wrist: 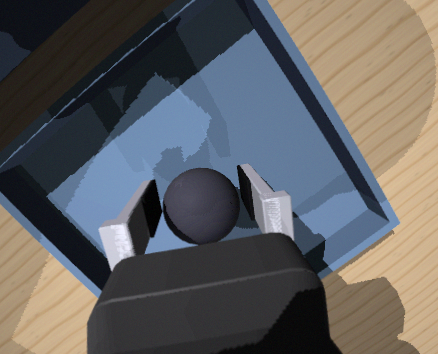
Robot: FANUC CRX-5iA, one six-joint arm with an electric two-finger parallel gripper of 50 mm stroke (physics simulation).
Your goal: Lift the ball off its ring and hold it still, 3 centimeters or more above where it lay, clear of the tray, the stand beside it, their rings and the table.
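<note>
A dark grey ball lies in the blue tray, a little below the middle of the wrist view. My gripper is open, with one finger to the left of the ball and one to the right. A narrow gap shows between the ball and the left pad, and the right pad is close beside the ball. The ring under the ball does not show; the ball and the gripper body hide that part of the tray floor.
The tray walls rise around the ball, with a corner at the lower right. Wooden table shows to the right of the tray. A dark blue object stands at the upper left. Shadows fall across the tray floor.
</note>
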